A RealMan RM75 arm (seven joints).
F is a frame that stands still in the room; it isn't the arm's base.
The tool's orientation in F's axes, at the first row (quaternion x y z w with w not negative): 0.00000, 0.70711, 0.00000, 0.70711
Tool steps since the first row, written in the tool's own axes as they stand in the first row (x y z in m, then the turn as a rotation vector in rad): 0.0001, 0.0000, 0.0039, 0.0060, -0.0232, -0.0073; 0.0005, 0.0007, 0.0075, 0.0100, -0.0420, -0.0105; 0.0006, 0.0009, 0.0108, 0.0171, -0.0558, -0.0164; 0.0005, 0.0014, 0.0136, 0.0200, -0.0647, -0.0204
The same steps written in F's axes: 0.0039, 0.0000, -0.0001, -0.0073, -0.0232, -0.0060; 0.0075, 0.0007, -0.0005, -0.0105, -0.0420, -0.0100; 0.0108, 0.0009, -0.0006, -0.0164, -0.0558, -0.0171; 0.0136, 0.0014, -0.0005, -0.0204, -0.0647, -0.0200
